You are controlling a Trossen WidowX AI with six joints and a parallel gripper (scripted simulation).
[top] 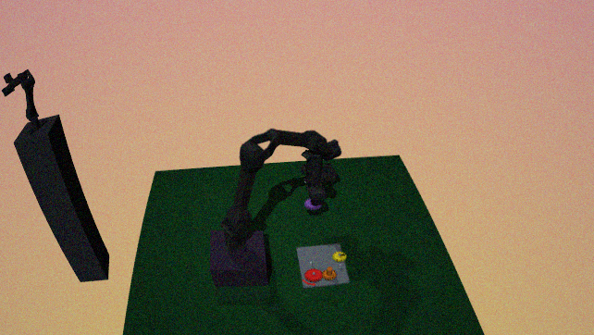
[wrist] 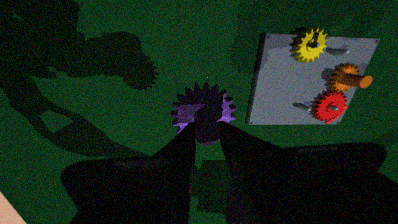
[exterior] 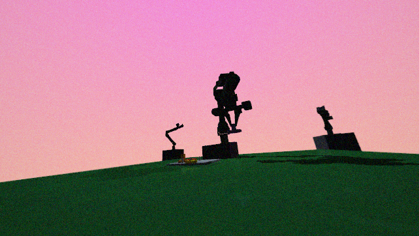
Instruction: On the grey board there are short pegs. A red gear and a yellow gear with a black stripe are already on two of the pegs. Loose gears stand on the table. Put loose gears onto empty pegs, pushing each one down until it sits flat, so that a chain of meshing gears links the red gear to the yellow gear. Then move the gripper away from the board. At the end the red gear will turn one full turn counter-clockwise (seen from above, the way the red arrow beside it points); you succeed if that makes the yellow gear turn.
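Right now the orange gear is 20 mm behind my gripper tip, 280 mm to the right of it and 130 mm below it. The rest, counted from my gripper tip: yellow gear: 40 mm ahead, 200 mm to the right, 140 mm below; then red gear: 80 mm behind, 260 mm to the right, 140 mm below; then purple gear: 10 mm below.
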